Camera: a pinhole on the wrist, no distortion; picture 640 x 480 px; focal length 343.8 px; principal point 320.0 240.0 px. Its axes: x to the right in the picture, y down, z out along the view. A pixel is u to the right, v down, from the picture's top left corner.
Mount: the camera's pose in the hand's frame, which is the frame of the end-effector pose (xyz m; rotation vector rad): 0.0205 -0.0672 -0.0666 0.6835 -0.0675 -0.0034
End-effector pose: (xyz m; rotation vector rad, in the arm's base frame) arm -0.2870 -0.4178 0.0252 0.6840 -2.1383 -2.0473
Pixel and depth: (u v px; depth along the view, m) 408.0 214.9 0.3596
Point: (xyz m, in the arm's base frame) -0.3646 -0.2653 -0.3203
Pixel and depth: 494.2 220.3 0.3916
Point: -0.4652 -0.2743 -0.3666
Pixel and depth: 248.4 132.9 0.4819
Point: -0.1484 -0.1839 -0.4385
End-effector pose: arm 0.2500 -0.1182 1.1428 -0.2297 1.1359 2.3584
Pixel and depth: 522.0 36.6 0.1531
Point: 0.2834 0.0430 0.9448
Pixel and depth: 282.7 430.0 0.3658
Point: 0.3837 0.2003 1.2808
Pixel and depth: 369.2 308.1 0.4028
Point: 0.3595 0.2664 1.1364
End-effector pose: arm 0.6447 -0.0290 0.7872 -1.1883 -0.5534 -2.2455
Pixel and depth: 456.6 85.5 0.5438
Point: 0.3019 0.5070 1.0094
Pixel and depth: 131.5 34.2 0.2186
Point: 0.5144 0.2420 0.6686
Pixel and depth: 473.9 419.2 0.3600
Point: 0.6883 0.2444 1.0811
